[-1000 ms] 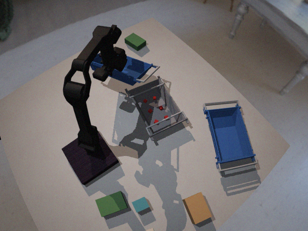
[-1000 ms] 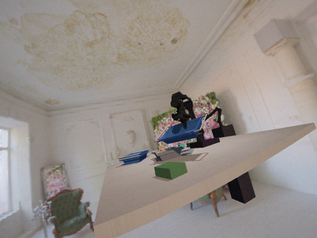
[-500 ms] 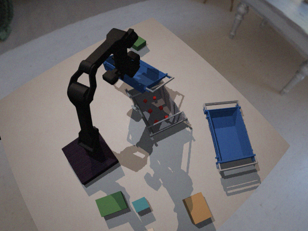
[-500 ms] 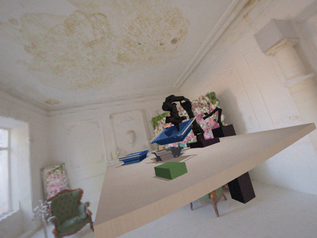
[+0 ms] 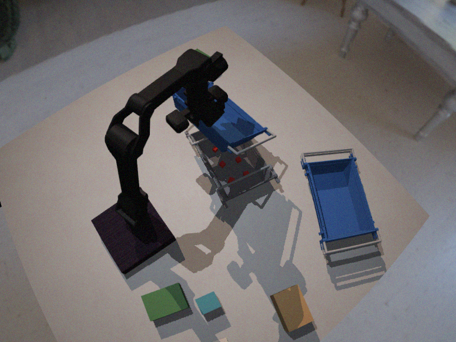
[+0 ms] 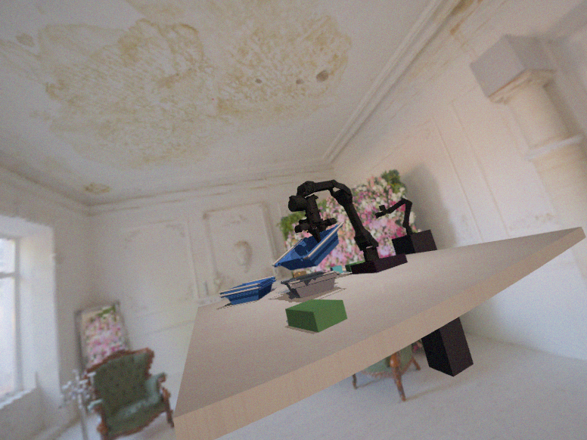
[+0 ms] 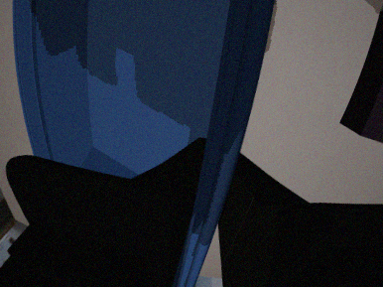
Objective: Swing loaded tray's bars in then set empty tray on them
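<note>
Right now my gripper tip is 8 cm short of the blue tray and 1 cm to the right of it. Round my gripper tip: red block: 17 cm below, 15 cm to the right, 3 cm ahead; orange block: 60 cm to the right, 15 cm below, 6 cm behind; teal block: 45 cm to the right, 25 cm behind, 16 cm below.
</note>
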